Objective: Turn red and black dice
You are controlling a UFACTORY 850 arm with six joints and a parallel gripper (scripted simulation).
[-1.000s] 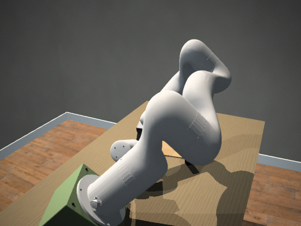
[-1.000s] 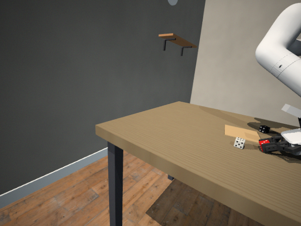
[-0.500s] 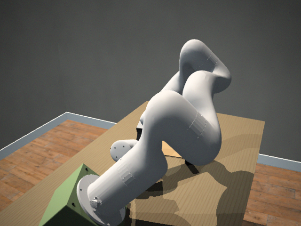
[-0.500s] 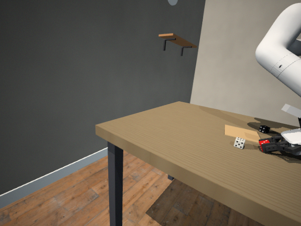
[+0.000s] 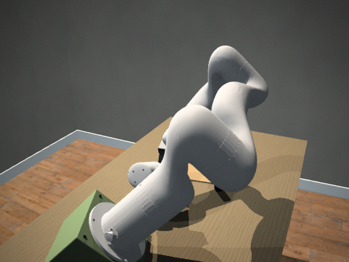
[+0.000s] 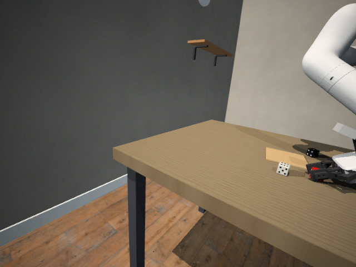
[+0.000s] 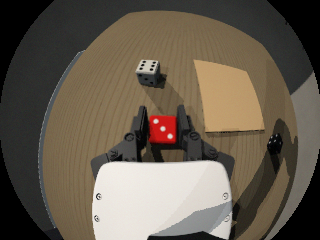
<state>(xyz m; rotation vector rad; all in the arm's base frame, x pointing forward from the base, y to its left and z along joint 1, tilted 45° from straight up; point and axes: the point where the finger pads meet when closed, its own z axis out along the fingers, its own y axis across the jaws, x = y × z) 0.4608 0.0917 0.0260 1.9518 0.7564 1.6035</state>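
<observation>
Now: the red die 10 mm below my hand. Also, from my hand: tan mat: 120 mm to the right, 80 mm ahead, 20 mm below; black die: 230 mm to the right, 20 mm behind, 10 mm below; white die: 90 mm ahead, 30 mm to the left, 10 mm below.
</observation>
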